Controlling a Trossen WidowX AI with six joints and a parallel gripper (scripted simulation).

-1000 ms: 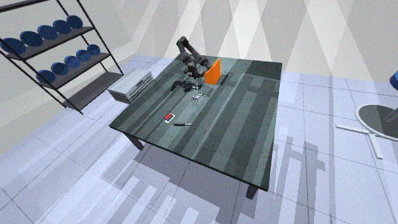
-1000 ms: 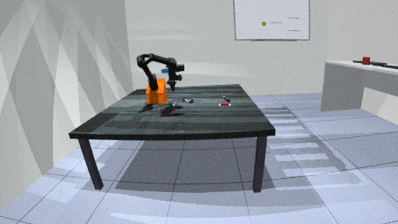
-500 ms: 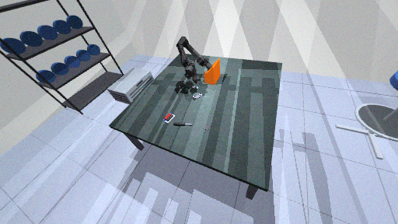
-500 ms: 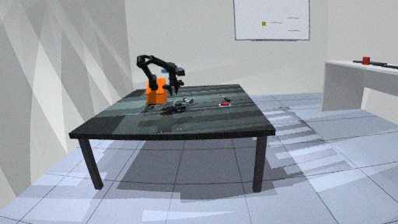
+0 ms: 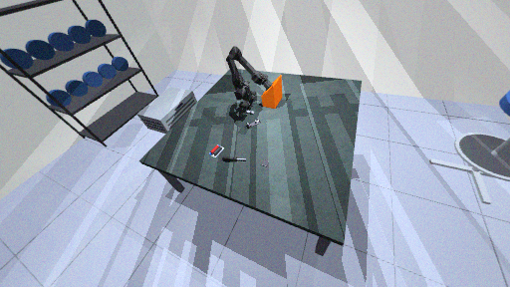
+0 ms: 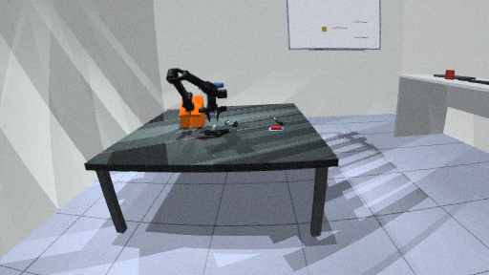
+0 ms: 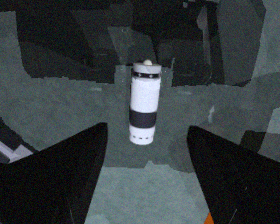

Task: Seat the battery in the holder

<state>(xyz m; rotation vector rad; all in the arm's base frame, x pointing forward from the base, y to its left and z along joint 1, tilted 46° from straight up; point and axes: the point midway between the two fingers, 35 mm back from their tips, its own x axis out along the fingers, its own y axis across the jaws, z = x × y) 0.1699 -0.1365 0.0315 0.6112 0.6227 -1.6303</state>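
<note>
Right now the battery is 40 mm below my gripper tip. The rest, counted from my gripper tip: small dark square 420 mm ahead, 250 mm to the left, 50 mm below; screwdriver 440 mm ahead, 70 mm to the left, 40 mm below.
</note>
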